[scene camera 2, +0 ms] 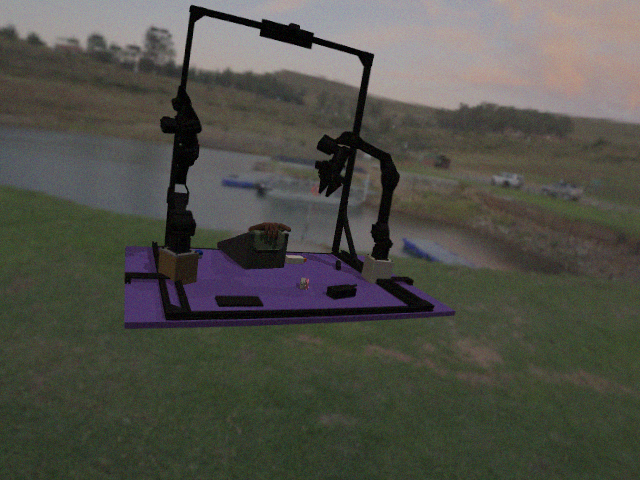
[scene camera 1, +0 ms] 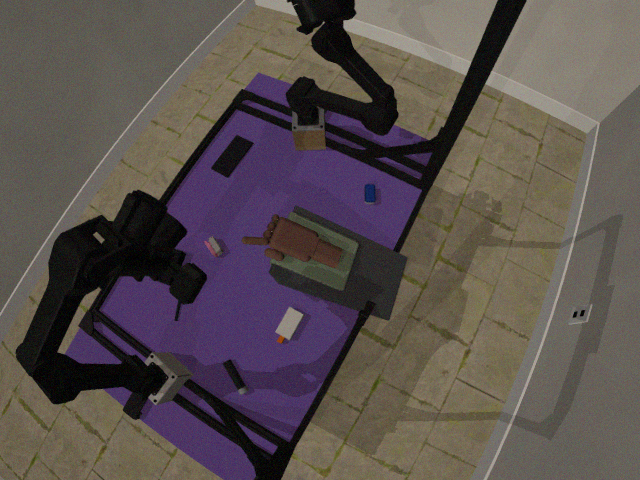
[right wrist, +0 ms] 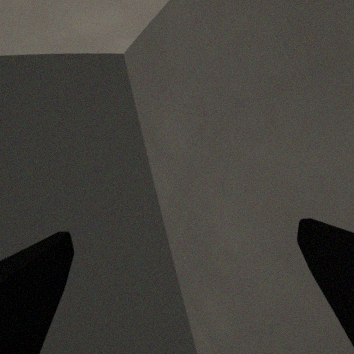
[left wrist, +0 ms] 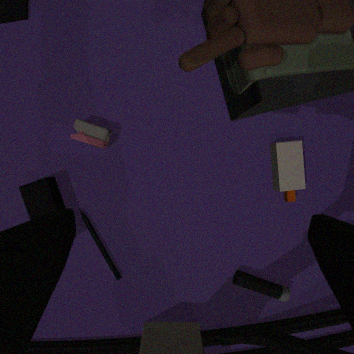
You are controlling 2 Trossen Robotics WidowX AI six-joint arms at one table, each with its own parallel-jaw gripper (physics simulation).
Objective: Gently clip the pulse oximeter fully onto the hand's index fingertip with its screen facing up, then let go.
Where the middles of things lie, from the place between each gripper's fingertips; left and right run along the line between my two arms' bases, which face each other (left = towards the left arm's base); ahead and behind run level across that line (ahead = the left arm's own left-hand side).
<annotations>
My right hand is 15 cm past the index finger (left wrist: 232,37), 48 cm to the right of it and 45 cm above it. The rest, counted from my right hand: dark grey block (scene camera 1: 376,274): 35 cm behind, 42 cm to the left, 61 cm below; then white and orange item (left wrist: 287,166): 30 cm behind, 63 cm to the left, 63 cm below; then pulse oximeter (left wrist: 90,133): 2 cm ahead, 52 cm to the left, 63 cm below.
The index finger lies 16 cm below my left hand, 13 cm to the right of it and 5 cm behind it. The rest, counted from my left hand: dark grey block: 31 cm below, 24 cm behind, 19 cm to the right; then white and orange item: 34 cm below, 19 cm behind, 2 cm to the left; then pulse oximeter: 34 cm below, 13 cm ahead, 8 cm to the right.
</annotations>
